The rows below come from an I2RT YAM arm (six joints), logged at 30 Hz.
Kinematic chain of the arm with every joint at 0, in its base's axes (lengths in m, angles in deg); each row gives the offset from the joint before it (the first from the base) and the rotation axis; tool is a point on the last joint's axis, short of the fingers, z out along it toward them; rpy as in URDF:
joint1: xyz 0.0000 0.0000 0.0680 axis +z
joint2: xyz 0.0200 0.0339 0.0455 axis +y
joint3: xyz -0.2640 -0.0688 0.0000 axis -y
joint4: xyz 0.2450 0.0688 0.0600 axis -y
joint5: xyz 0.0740 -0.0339 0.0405 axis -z
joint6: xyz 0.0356 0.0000 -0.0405 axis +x
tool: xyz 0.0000 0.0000 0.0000 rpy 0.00 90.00 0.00
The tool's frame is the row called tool.
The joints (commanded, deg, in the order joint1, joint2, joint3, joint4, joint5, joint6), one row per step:
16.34, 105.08, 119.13, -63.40, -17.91, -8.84
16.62, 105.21, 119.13, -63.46, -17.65, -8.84
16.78, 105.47, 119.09, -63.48, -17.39, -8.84
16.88, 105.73, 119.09, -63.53, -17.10, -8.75
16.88, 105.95, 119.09, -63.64, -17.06, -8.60
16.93, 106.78, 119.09, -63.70, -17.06, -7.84
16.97, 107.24, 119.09, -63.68, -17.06, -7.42
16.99, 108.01, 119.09, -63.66, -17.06, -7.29
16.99, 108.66, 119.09, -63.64, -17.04, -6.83
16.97, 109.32, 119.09, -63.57, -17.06, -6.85
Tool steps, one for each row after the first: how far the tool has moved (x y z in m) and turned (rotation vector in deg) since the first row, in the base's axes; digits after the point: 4 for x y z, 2 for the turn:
0.0000, 0.0018, -0.0009, -0.24, 0.13, 0.11
0.0010, 0.0031, -0.0028, -0.52, 0.38, 0.10
0.0021, 0.0039, -0.0046, -0.78, 0.65, -0.05
0.0030, 0.0041, -0.0061, -0.83, 1.03, -0.18
0.0067, 0.0056, -0.0116, -0.71, 2.23, -0.69
0.0088, 0.0065, -0.0145, -0.64, 2.84, -0.96
0.0123, 0.0078, -0.0195, -0.80, 3.62, -1.03
0.0152, 0.0086, -0.0238, -0.78, 4.42, -1.39
0.0183, 0.0094, -0.0281, -0.95, 4.98, -1.39

